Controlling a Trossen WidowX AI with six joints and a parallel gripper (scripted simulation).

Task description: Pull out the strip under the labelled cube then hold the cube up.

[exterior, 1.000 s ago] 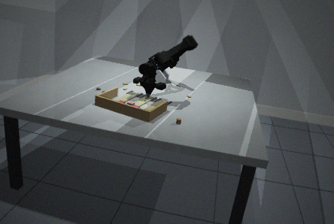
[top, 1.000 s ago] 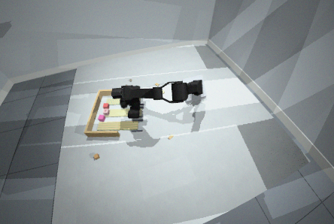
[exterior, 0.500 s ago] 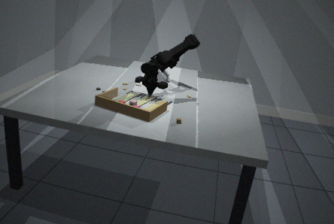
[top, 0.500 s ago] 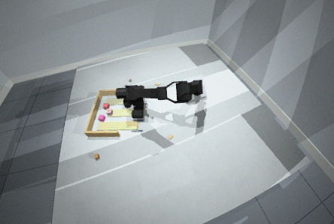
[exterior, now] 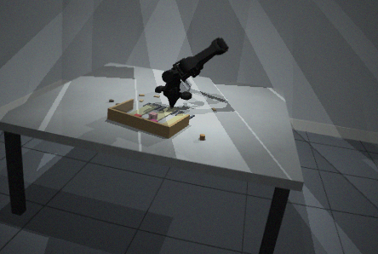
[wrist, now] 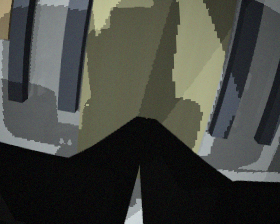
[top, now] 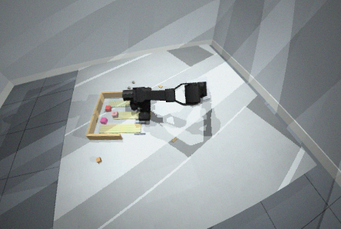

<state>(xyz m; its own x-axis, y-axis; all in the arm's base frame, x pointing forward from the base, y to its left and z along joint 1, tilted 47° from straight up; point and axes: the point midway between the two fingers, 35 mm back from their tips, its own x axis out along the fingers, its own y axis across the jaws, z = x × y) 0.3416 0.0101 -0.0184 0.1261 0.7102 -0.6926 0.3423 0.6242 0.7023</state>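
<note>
Right now the pale strip is 8 cm ahead of my gripper tip and 3 cm to the right of it.
</note>
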